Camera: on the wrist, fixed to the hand. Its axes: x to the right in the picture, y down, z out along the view.
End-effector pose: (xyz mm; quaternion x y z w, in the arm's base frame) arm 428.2 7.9 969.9 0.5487 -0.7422 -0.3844 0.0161
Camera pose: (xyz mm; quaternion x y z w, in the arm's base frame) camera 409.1 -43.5 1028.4 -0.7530 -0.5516 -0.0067 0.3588
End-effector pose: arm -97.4 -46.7 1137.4 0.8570 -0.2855 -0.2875 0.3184
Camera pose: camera -51.8 -69.6 1199.3 -0.2922 -0.8686 0.2857 0.2802
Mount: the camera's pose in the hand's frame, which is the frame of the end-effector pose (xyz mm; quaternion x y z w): 26.8 44.5 -61.1 -0.0019 -0.0357 0.9994 0.0046
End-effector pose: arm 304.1 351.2 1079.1 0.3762 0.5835 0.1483 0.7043
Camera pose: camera 264.7 420.3 1089.1 -0.5888 0.3987 -0.6922 0.1234
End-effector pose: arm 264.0 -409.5 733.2 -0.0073 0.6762 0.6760 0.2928
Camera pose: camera 200.2 -451.5 757.6 -0.6993 0.0013 -0.2973 0.6501
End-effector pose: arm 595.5 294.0 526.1 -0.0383 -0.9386 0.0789 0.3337
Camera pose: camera 614.2 348.6 581.7 0.9360 -0.0219 -0.3334 0.1109
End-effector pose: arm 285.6 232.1 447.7 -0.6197 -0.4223 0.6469 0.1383
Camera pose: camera 351.9 246.9 405.0 0.4021 -0.6112 -0.1625 0.6621
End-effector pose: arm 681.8 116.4 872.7 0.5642 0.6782 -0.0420 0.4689
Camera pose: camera 683.7 187.7 909.4 0.6780 -0.5774 0.4496 0.0694
